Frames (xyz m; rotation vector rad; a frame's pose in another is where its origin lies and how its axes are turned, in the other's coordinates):
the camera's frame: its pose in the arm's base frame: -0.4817 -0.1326 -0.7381 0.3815 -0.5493 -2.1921
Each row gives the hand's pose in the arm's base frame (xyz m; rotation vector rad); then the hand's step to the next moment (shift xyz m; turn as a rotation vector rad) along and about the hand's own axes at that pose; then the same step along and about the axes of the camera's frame.
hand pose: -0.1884 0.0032 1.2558 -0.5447 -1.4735 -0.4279
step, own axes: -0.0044 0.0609 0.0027 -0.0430 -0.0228 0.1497
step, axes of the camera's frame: -0.0592 -0.0118 -0.0098 0.0352 -0.1467 0.0449
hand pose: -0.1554 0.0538 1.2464 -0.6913 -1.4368 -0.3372
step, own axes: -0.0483 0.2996 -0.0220 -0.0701 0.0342 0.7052
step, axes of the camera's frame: -0.2697 -0.0501 -0.1317 -0.0101 -0.6508 0.2825
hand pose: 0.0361 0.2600 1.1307 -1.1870 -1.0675 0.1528
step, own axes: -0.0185 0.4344 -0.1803 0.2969 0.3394 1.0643
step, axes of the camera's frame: -0.1966 -0.0119 -0.4275 -0.5075 -0.9675 0.3773
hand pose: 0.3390 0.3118 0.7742 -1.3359 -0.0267 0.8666
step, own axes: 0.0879 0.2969 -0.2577 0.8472 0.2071 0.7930
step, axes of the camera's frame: 0.1473 -0.0687 -0.3686 -0.9156 -0.7411 -0.0423
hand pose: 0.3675 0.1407 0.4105 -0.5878 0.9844 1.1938
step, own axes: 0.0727 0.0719 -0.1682 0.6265 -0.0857 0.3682
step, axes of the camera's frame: 0.1468 -0.0997 -0.0852 -0.5666 -0.3703 -0.2780
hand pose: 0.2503 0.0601 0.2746 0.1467 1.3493 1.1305
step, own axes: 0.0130 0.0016 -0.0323 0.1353 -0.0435 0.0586
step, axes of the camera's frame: 0.0245 -0.0245 -0.0034 -0.1004 -0.0806 -0.0841
